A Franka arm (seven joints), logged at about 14 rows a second.
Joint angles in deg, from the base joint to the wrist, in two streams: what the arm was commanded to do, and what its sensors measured. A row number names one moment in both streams.
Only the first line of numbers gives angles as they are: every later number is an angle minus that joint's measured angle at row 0.
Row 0, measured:
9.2 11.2 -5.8 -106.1 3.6 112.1 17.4
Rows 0 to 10, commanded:
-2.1 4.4 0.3 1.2 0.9 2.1 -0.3
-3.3 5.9 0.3 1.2 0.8 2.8 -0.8
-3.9 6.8 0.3 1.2 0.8 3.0 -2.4
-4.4 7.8 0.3 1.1 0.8 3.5 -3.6
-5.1 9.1 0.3 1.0 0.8 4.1 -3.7
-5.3 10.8 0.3 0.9 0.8 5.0 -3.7
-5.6 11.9 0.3 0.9 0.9 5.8 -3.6
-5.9 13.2 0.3 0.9 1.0 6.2 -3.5
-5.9 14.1 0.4 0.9 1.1 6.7 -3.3
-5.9 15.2 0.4 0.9 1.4 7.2 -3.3
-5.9 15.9 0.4 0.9 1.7 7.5 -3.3
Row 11, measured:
-5.1 14.1 -0.3 0.0 0.5 7.1 -3.0
